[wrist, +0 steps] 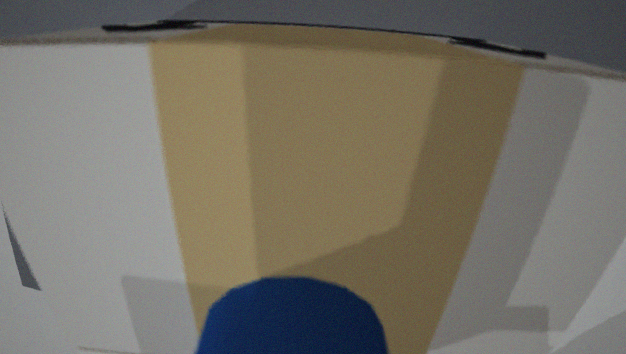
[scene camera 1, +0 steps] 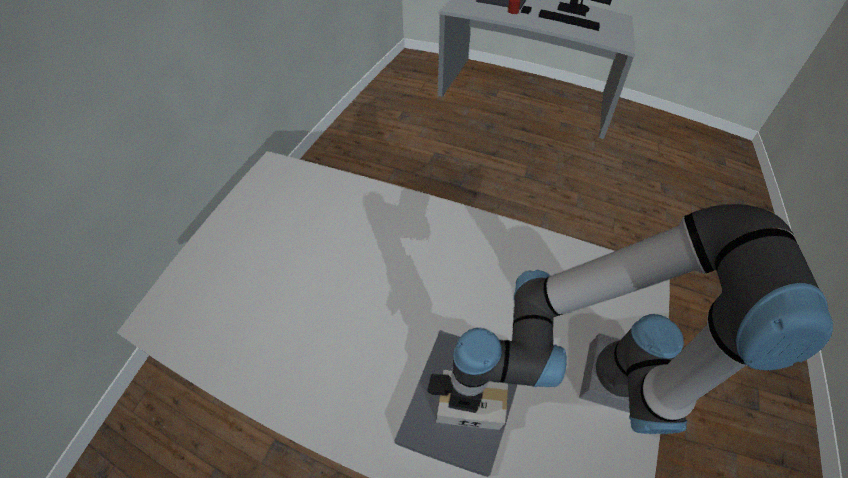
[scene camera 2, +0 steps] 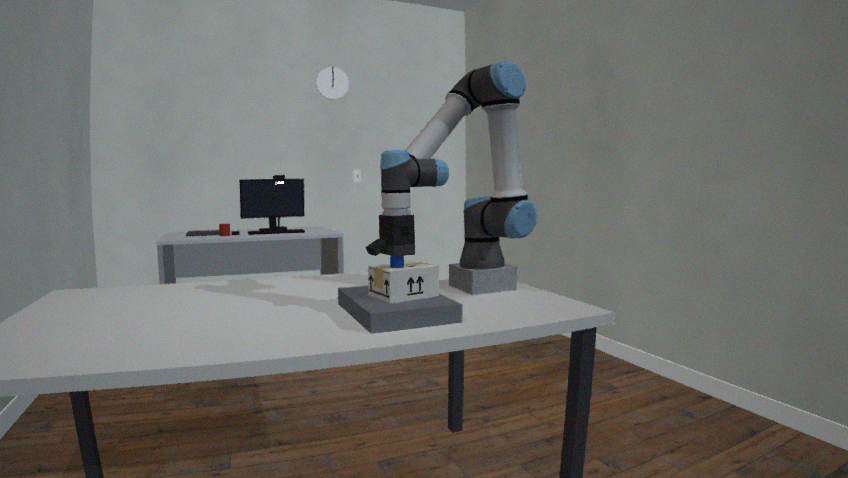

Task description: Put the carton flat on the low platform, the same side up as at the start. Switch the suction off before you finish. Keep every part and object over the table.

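Places are measured from the arm's base along level axes (x right, y ahead, z up), in centimetres.
Pixels of known places: end effector, tool point: (wrist: 294, 295); arm's base, origin of the base link: (scene camera 1: 622, 369) (scene camera 2: 482, 265).
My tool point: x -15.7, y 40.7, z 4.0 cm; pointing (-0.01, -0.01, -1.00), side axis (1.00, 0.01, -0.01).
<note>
For each thing: its top centre in the pictures, then the offset to it from my tool point. Level surfaces: height alone.
- white carton, middle of its top: (scene camera 1: 474, 396) (scene camera 2: 403, 265) dz +1.3, dx +0.7, dy -2.2 cm
- grey low platform, middle of its top: (wrist: 344, 175) (scene camera 1: 463, 398) (scene camera 2: 395, 295) dz -6.9, dx +1.8, dy -0.2 cm
- white table, its level: dz -11.7 cm
The white carton (scene camera 1: 495, 410) (scene camera 2: 399, 286) (wrist: 340, 150) with tan tape sits level on the grey low platform (scene camera 1: 418, 415) (scene camera 2: 415, 321) (wrist: 500, 15). Its tape side is up, and the black arrows on its sides point up. No gap shows under it in the scene camera 2 view. My blue suction cup (scene camera 2: 397, 261) (wrist: 295, 320) points straight down and touches the carton's top, on the tape. It looks attached, though the suction itself cannot be seen. In the scene camera 1 view the wrist hides the cup and part of the carton's top.
The white table (scene camera 1: 285, 285) (scene camera 2: 195, 332) carries the platform and the arm's grey base block (scene camera 1: 596, 380) (scene camera 2: 482, 279). The platform lies near a table edge, with the base block to its right. A grey desk (scene camera 1: 534, 29) (scene camera 2: 249, 258) with a monitor (scene camera 2: 271, 198) stands far behind.
</note>
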